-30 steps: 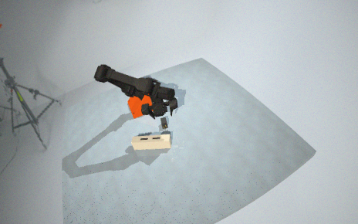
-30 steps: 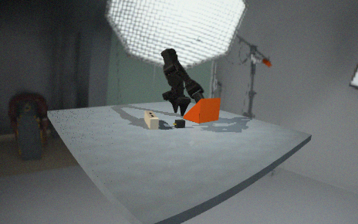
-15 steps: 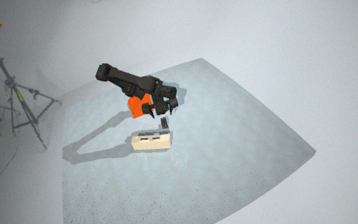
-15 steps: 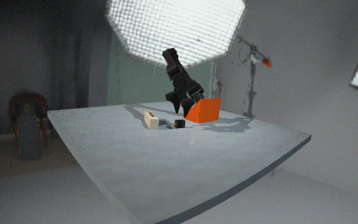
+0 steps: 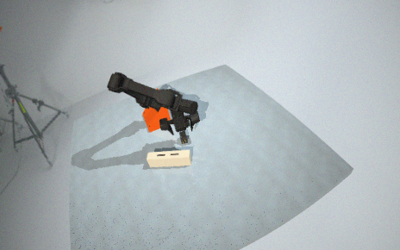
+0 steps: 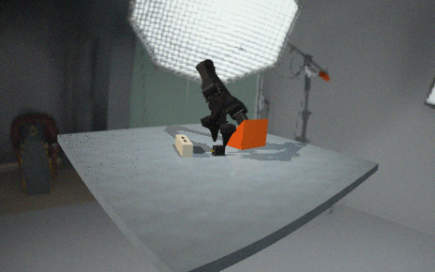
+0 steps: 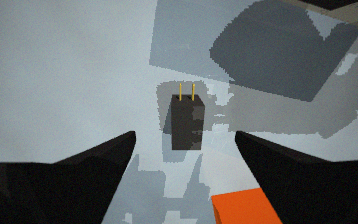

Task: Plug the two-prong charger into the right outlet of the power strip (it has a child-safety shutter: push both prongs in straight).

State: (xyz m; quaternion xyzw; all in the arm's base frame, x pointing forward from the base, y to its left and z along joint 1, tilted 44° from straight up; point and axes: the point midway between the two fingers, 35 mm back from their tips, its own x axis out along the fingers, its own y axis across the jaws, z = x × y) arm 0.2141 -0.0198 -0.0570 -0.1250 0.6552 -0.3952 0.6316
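Right now the dark two-prong charger is 20 mm ahead of my gripper tip, 10 mm to the right of it and 30 mm below it.
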